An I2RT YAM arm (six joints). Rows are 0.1 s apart.
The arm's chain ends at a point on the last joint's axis. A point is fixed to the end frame.
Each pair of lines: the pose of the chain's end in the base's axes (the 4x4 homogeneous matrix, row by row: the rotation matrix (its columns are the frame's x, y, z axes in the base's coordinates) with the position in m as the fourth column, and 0 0 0 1 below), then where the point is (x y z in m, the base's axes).
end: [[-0.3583, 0.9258, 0.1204, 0.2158], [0.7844, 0.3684, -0.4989, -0.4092], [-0.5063, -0.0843, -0.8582, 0.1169], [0, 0, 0, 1]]
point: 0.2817 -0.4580 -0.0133
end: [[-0.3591, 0.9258, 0.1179, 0.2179], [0.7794, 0.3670, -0.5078, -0.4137], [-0.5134, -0.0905, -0.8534, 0.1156], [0, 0, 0, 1]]
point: 0.2834 -0.4639 -0.0142
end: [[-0.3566, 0.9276, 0.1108, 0.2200], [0.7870, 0.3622, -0.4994, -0.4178], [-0.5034, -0.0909, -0.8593, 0.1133], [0, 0, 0, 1]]
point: 0.2846 -0.4670 -0.0174
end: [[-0.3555, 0.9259, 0.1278, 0.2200], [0.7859, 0.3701, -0.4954, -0.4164], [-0.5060, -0.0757, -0.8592, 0.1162], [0, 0, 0, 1]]
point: 0.2870 -0.4646 -0.0136
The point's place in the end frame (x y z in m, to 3 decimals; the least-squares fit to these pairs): 0.004 0.054 0.144
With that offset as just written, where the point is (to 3 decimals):
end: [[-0.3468, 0.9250, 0.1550, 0.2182], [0.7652, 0.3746, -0.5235, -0.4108], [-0.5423, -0.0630, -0.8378, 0.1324], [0, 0, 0, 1]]
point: 0.289 -0.463 0.006
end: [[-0.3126, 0.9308, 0.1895, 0.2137], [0.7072, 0.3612, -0.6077, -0.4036], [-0.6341, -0.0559, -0.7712, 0.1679], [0, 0, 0, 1]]
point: 0.290 -0.469 0.051
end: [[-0.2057, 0.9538, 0.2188, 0.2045], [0.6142, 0.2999, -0.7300, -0.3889], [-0.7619, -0.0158, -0.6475, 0.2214], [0, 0, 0, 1]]
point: 0.287 -0.475 0.124
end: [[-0.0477, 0.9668, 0.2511, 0.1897], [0.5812, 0.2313, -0.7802, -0.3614], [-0.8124, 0.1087, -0.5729, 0.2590], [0, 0, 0, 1]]
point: 0.278 -0.459 0.179
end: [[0.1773, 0.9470, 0.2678, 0.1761], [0.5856, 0.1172, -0.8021, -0.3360], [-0.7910, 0.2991, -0.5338, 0.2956], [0, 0, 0, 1]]
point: 0.267 -0.443 0.232
